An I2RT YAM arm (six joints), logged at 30 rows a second.
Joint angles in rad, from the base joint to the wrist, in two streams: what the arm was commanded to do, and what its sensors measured. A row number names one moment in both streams.
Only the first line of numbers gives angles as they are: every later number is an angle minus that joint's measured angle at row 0.
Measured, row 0: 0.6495 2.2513 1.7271 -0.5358 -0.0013 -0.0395
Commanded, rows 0 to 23: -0.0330 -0.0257 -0.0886 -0.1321 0.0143 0.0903; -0.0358 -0.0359 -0.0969 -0.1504 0.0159 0.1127; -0.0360 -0.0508 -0.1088 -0.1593 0.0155 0.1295; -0.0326 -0.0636 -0.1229 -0.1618 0.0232 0.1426; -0.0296 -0.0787 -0.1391 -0.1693 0.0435 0.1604; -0.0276 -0.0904 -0.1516 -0.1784 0.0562 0.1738; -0.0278 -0.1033 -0.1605 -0.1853 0.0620 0.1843; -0.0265 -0.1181 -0.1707 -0.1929 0.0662 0.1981; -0.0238 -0.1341 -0.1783 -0.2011 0.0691 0.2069; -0.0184 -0.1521 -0.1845 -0.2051 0.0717 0.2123; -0.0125 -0.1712 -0.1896 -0.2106 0.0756 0.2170; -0.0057 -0.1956 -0.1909 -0.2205 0.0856 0.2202; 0.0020 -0.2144 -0.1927 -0.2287 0.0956 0.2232; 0.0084 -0.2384 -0.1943 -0.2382 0.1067 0.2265; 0.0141 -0.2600 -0.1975 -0.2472 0.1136 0.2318; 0.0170 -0.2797 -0.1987 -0.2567 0.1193 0.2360; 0.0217 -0.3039 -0.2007 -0.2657 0.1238 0.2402; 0.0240 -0.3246 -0.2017 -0.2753 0.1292 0.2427; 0.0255 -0.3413 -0.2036 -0.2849 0.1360 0.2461; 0.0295 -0.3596 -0.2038 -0.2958 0.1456 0.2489; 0.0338 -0.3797 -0.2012 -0.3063 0.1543 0.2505; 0.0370 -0.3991 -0.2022 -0.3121 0.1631 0.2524; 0.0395 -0.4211 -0.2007 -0.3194 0.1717 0.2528; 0.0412 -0.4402 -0.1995 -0.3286 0.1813 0.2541
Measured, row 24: 0.0320 -0.3727 -0.2052 -0.2601 0.1362 0.2354
